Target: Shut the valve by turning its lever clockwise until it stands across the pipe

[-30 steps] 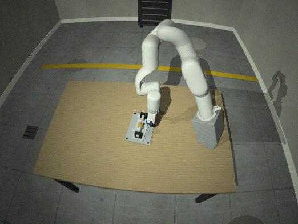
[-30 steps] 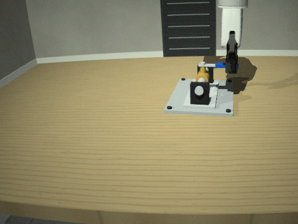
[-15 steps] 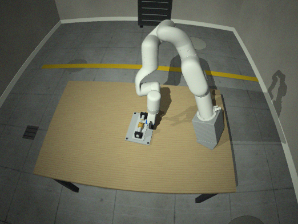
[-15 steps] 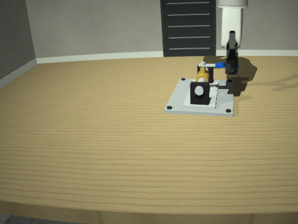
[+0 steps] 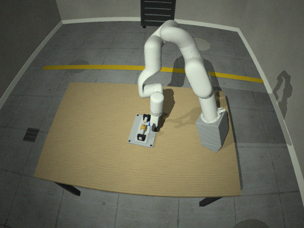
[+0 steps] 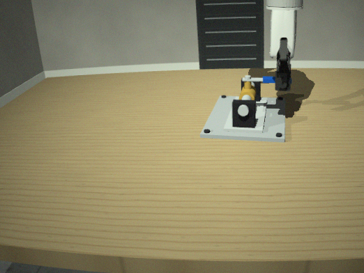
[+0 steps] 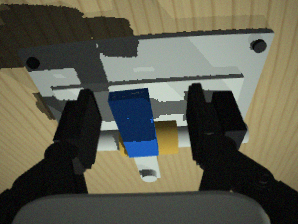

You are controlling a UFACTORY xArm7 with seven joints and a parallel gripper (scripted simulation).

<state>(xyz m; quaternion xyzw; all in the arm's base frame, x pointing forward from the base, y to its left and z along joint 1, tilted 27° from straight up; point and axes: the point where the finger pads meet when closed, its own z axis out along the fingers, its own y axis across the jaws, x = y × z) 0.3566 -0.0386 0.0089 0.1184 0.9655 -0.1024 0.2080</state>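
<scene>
My hand is 40 mm short of the blue lever and 20 mm to the left of it.
</scene>
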